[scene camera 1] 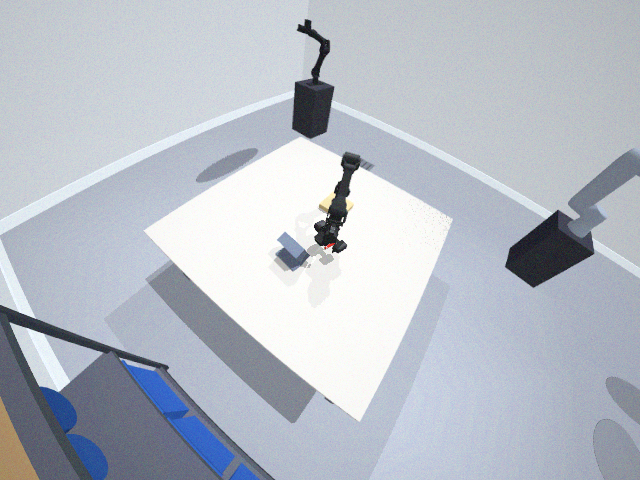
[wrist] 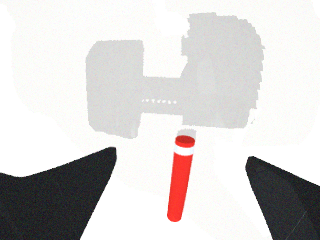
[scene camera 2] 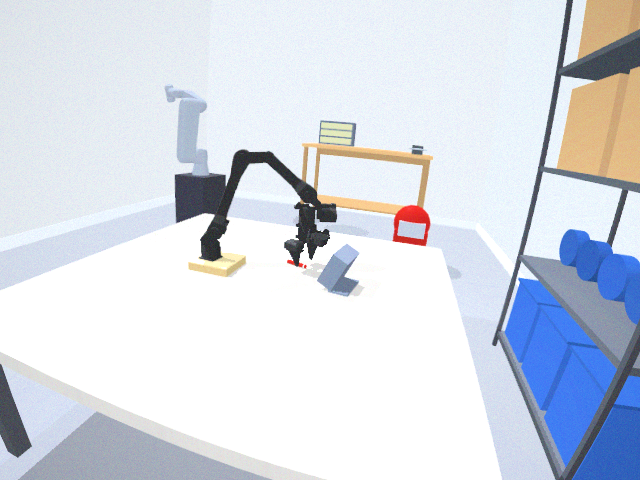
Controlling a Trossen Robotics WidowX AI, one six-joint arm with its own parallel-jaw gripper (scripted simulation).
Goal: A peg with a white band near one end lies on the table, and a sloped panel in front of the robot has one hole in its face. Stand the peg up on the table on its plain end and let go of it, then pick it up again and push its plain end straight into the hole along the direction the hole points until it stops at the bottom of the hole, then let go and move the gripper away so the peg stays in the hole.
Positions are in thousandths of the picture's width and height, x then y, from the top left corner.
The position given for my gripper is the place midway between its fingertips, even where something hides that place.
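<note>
My gripper (scene camera 2: 476, 547), which you'd also find in the wrist view (wrist: 570, 665), is open and holding nothing. There's a red peg (wrist: 577, 610) too, and a sloped panel (scene camera 2: 534, 545).
</note>
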